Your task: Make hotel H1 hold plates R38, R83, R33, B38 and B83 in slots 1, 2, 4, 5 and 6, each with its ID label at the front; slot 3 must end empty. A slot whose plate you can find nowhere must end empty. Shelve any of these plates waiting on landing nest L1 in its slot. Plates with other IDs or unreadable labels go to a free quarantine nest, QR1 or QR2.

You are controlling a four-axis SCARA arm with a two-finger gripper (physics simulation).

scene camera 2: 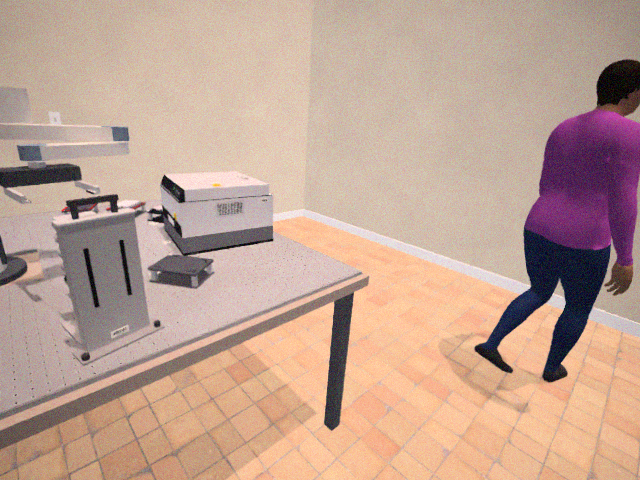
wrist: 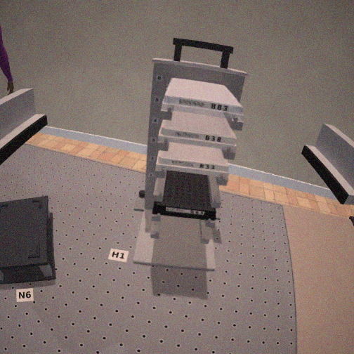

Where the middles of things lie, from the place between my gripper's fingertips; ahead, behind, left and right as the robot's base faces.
Now: the plate R83 [wrist: 186,195] 180 mm to the right of my hand, 170 mm below it and 10 mm ahead of it.
